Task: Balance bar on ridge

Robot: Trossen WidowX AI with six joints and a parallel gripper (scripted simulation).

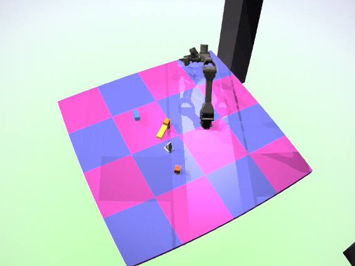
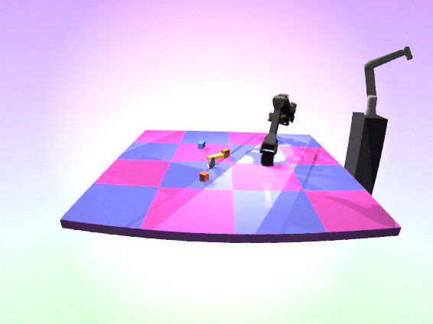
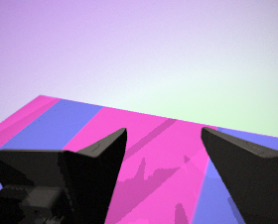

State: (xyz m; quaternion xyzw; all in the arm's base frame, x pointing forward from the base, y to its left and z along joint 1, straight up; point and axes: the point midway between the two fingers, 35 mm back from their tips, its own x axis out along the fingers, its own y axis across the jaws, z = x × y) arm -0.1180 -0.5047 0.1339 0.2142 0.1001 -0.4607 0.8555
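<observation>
My gripper tip is 44 cm to the right of the orange bar, 35 cm short of it and 10 cm above it. Round my gripper tip: blue block (48 cm ahead, 28 cm to the left, 10 cm below); then orange cube (76 cm to the left, 43 cm ahead, 10 cm below).
</observation>
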